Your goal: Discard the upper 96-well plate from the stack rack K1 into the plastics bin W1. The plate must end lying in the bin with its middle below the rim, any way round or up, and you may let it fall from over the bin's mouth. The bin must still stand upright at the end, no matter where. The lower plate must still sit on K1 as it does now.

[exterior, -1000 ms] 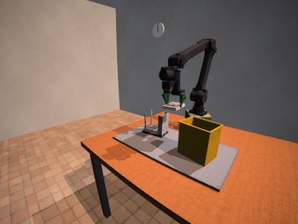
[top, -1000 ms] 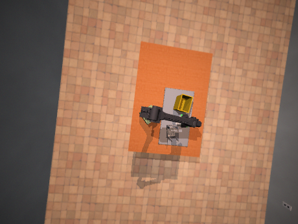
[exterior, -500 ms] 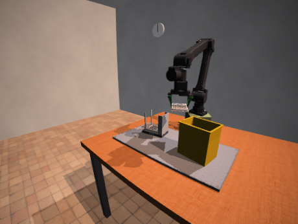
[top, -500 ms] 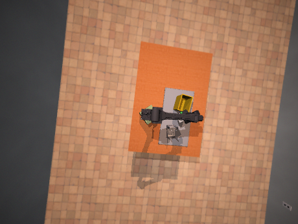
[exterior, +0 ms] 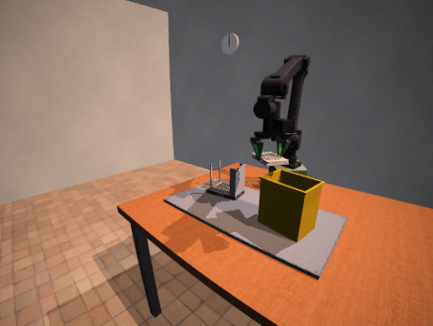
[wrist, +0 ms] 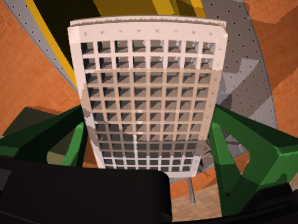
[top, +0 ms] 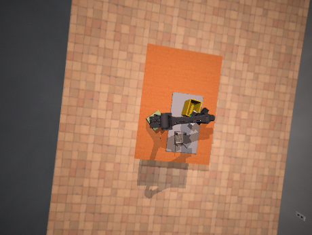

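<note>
The yellow plastics bin W1 lies 100 mm to the left of my hand and 140 mm below it.
</note>
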